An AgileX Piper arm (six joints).
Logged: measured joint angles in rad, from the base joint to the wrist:
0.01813, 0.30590, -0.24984, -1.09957, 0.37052, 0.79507
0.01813, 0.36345, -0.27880, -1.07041, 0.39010, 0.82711
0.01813, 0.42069, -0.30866, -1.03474, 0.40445, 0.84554
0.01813, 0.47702, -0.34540, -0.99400, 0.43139, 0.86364
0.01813, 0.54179, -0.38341, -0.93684, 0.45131, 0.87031
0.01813, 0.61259, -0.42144, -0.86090, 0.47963, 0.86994
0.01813, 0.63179, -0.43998, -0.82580, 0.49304, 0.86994
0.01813, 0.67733, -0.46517, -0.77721, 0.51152, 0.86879
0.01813, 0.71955, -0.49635, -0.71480, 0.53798, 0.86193
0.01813, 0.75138, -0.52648, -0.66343, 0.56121, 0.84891
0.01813, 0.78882, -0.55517, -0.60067, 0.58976, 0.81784
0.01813, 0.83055, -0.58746, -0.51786, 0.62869, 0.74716
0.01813, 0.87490, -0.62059, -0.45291, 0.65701, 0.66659
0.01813, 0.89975, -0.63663, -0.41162, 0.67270, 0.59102
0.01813, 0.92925, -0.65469, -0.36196, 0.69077, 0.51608
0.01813, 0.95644, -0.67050, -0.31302, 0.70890, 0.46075
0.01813, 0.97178, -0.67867, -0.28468, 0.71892, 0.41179
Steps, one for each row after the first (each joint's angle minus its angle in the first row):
0.00000, 0.05755, -0.02896, 0.02916, 0.01958, 0.03204
0.00000, 0.11479, -0.05882, 0.06483, 0.03393, 0.05047
0.00000, 0.17112, -0.09556, 0.10557, 0.06087, 0.06857
0.00000, 0.23589, -0.13357, 0.16273, 0.08079, 0.07524
0.00000, 0.30669, -0.17160, 0.23867, 0.10911, 0.07487
0.00000, 0.32589, -0.19014, 0.27377, 0.12252, 0.07487
0.00000, 0.37143, -0.21533, 0.32236, 0.14100, 0.07372
0.00000, 0.41365, -0.24651, 0.38477, 0.16746, 0.06686
0.00000, 0.44548, -0.27664, 0.43614, 0.19069, 0.05384
0.00000, 0.48292, -0.30533, 0.49890, 0.21924, 0.02277
0.00000, 0.52465, -0.33762, 0.58171, 0.25817, -0.04791
0.00000, 0.56900, -0.37075, 0.64666, 0.28649, -0.12848
0.00000, 0.59385, -0.38679, 0.68795, 0.30218, -0.20405
0.00000, 0.62335, -0.40485, 0.73761, 0.32025, -0.27899
0.00000, 0.65054, -0.42066, 0.78655, 0.33838, -0.33432
0.00000, 0.66588, -0.42883, 0.81489, 0.34840, -0.38328

